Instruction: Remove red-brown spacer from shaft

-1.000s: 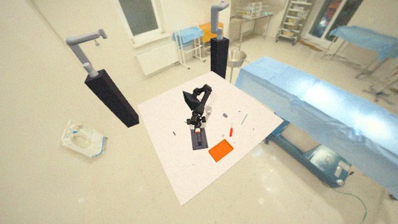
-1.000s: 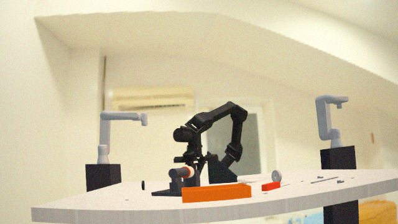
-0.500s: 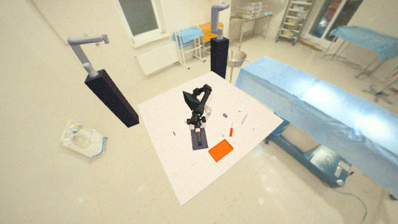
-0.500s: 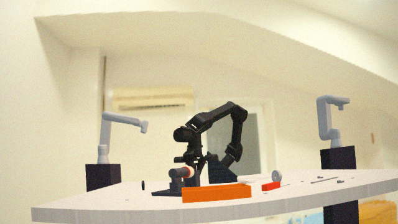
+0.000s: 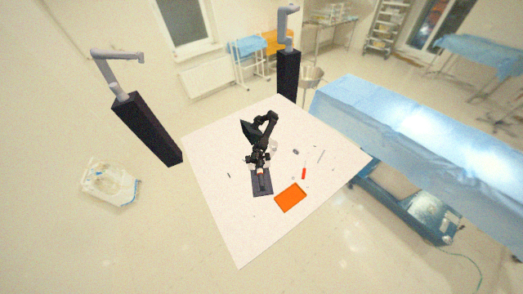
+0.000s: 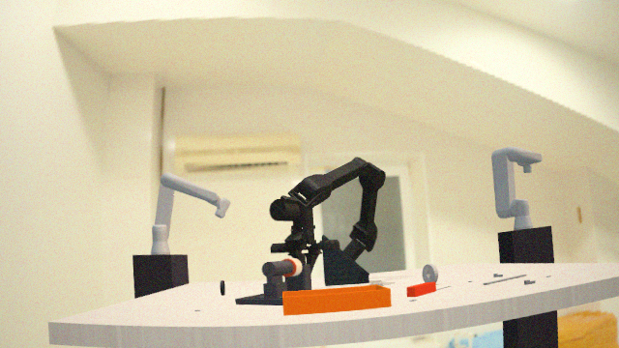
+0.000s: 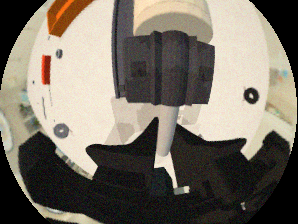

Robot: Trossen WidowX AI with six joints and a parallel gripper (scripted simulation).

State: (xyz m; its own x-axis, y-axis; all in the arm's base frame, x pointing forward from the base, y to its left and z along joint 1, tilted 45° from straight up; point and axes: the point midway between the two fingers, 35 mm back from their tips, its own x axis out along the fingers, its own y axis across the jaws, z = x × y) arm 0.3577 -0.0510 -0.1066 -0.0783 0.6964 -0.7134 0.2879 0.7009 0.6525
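Right now the grey shaft is 80 mm ahead of my gripper tip, 20 mm to the right of it and 30 mm above it. Round my gripper tip: round grey disc: 20 mm ahead, 340 mm to the left, 20 mm below; then red-brown spacer: 110 mm ahead, 30 mm to the right, 30 mm above; then small black ring: 30 mm behind, 250 mm to the right, 20 mm below.
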